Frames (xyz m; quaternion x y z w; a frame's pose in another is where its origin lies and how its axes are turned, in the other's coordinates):
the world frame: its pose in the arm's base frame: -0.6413 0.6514 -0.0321 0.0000 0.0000 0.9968 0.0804
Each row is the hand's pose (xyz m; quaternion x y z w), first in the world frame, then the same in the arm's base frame.
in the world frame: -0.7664 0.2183 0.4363 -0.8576 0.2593 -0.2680 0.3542
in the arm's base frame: 0.0802 0.3131 0.4042 -0.3274 -0.8340 0.3315 0.2956
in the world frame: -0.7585 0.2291 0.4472 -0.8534 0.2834 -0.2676 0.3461
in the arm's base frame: 0.0707 0.3037 0.4151 -0.3511 -0.8279 0.3235 0.2946
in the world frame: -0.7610 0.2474 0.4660 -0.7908 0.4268 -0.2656 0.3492
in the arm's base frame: 0.0702 0.2852 0.4339 -0.4890 -0.7539 0.3267 0.2928
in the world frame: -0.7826 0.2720 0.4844 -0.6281 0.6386 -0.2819 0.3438
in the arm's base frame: 0.0876 0.2575 0.4523 -0.6870 -0.5747 0.3200 0.3086
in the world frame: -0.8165 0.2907 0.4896 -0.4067 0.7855 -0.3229 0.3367
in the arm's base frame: 0.1181 0.2336 0.4575 -0.8156 -0.3422 0.3096 0.3489
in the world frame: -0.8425 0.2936 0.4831 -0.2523 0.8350 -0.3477 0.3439
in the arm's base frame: 0.1433 0.2266 0.4510 -0.8526 -0.1843 0.3148 0.3742
